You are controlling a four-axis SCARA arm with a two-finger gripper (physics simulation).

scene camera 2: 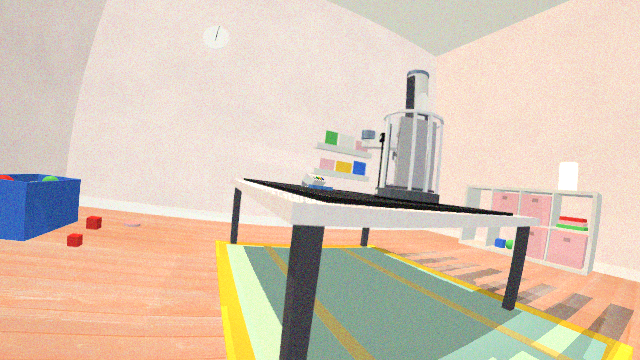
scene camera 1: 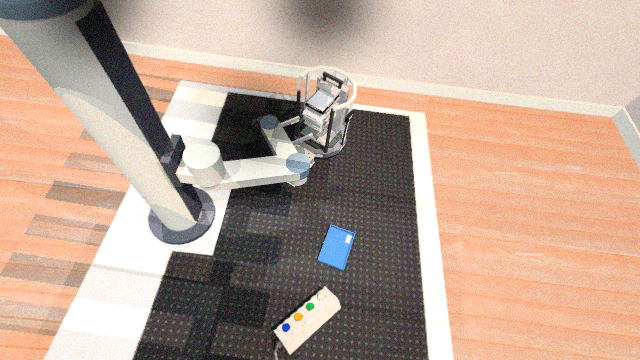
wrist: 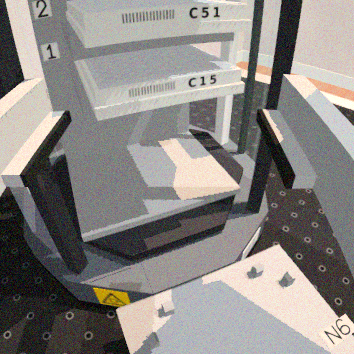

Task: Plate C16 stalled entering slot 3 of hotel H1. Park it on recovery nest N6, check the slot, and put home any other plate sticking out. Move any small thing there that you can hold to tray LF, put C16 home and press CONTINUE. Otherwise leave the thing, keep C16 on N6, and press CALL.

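Frame: origin at the arm's base, x ahead, y left, z up, level; centimetres.
Seen in the pictures: gripper, fingertip midpoint: (scene camera 1: 305,126) (wrist: 161,94); arm's base at its link origin: (scene camera 1: 183,215).
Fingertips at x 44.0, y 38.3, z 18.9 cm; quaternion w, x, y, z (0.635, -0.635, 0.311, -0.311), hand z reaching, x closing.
Pixels of each thing's top centre, then the offset from my fingertips to it. "pt": a spot on its surface instead. Level surfaces: height alone.
- hotel H1 at its top centre: (scene camera 2: 413,114) (scene camera 1: 328,83) dy +9.2, dx +7.0, dz +16.5 cm
- plate C51 at a spot on its surface: (wrist: 157,20) pt dy +1.9, dx +2.1, dz +2.5 cm
- Nest N6 at a spot on its surface: (wrist: 300,312) pt dy -8.9, dx +1.8, dz -11.6 cm
- blue tray at its top centre: (scene camera 1: 337,246) (scene camera 2: 320,185) dy -44.7, dx +18.4, dz -15.9 cm
- button box at its top centre: (scene camera 1: 309,316) (scene camera 2: 315,174) dy -72.1, dx +10.1, dz -9.2 cm
- yellow warning label at a spot on its surface: (wrist: 111,297) pt dy +2.8, dx -3.7, dz -15.2 cm
- black perforated mat at its surface level: dz -17.6 cm
My gripper (wrist: 161,94) (scene camera 1: 306,128) is open and empty, its fingers on either side of the lower front of hotel H1 (scene camera 1: 353,95) (scene camera 2: 413,155) (wrist: 200,262). In the wrist view, plate C15 (wrist: 160,90) sits at slot 1 and plate C51 (wrist: 157,20) at slot 2; slot 3 is out of view. Nest N6 (wrist: 300,312) is below and nearer, its pegs showing and no plate on the part in view. I cannot make out C16. The blue tray (scene camera 1: 336,247) (scene camera 2: 320,188) has an unreadable white label. The button box (scene camera 1: 306,327) (scene camera 2: 313,181) has blue, yellow, green and white buttons.
Dark upright posts (wrist: 287,50) stand around the hotel. A yellow warning label (wrist: 111,297) is on its base. The arm's column (scene camera 1: 125,125) rises at the left of the black perforated mat (scene camera 1: 380,225). A cable runs from the button box.
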